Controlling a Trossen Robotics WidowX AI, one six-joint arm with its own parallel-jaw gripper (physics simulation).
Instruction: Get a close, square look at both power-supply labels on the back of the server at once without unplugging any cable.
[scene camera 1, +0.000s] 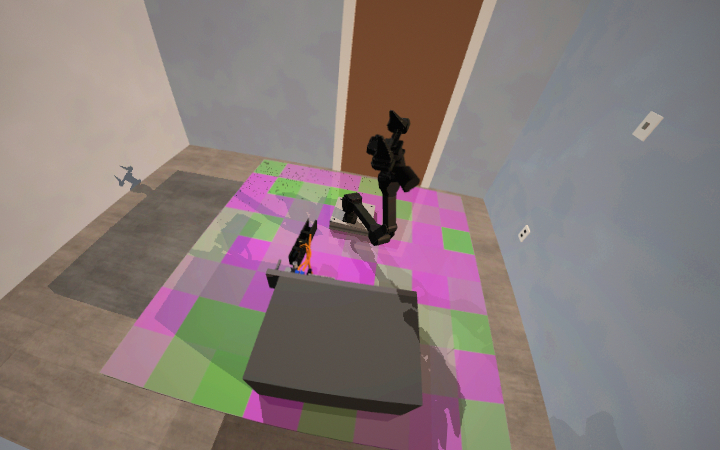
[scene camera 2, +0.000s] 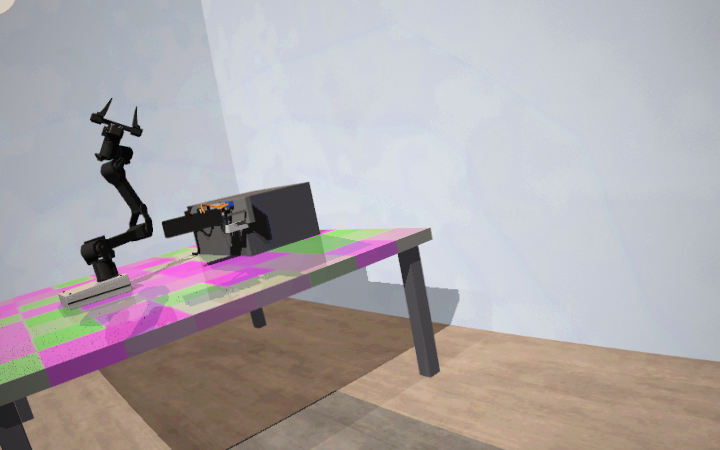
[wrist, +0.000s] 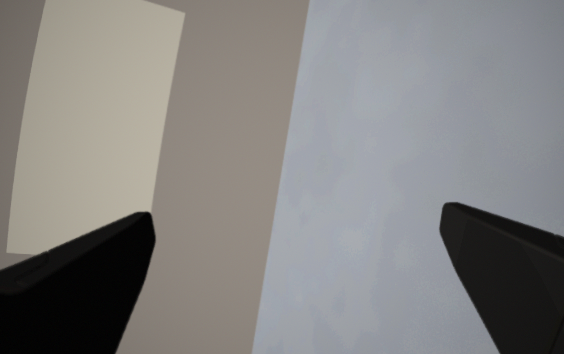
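Where they show: gripper, fingertip midpoint: (scene camera 1: 385, 122) (scene camera 2: 124, 102) (wrist: 298, 222); arm's base at its link origin: (scene camera 1: 349, 218) (scene camera 2: 107, 278).
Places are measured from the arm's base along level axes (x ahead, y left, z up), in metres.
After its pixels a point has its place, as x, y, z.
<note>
The server, a dark grey box (scene camera 1: 339, 339) @[0.636, 0.081, 0.159] (scene camera 2: 286, 218) @[0.645, -0.135, 0.046], stands on the table. A black hinged arm (scene camera 1: 300, 248) @[0.351, -0.124, 0.143] (scene camera 2: 183, 224) @[0.252, -0.149, 0.119] sticks out from its back on the robot's side, with orange cables (scene camera 1: 309, 253) @[0.341, -0.094, 0.112] (scene camera 2: 212, 205) @[0.394, -0.081, 0.154] along it. A blue part (scene camera 2: 229, 203) @[0.448, -0.105, 0.148] sits at the back's upper edge. The power-supply labels cannot be made out in any view. My gripper (scene camera 2: 123, 103) @[0.213, 0.085, 0.581] (wrist: 298, 222) @[0.213, 0.085, 0.581] is open and empty, raised high above the robot base and pointing up, well away from the server. The wrist view shows the ceiling, a pale panel and a wall between and around the fingers; the server does not show there.
The robot base (scene camera 1: 353, 228) @[0.049, 0.029, -0.013] (scene camera 2: 95, 290) @[-0.061, -0.092, -0.012] is fixed on the pink and green checkered table (scene camera 1: 472, 331) @[0.433, 0.579, -0.048] (scene camera 2: 305, 245) @[0.620, -0.265, -0.048], facing the server's back. A brown door (scene camera 1: 414, 53) stands behind the robot. Blue-grey walls surround the table, with an outlet (scene camera 1: 524, 233) on the right wall.
</note>
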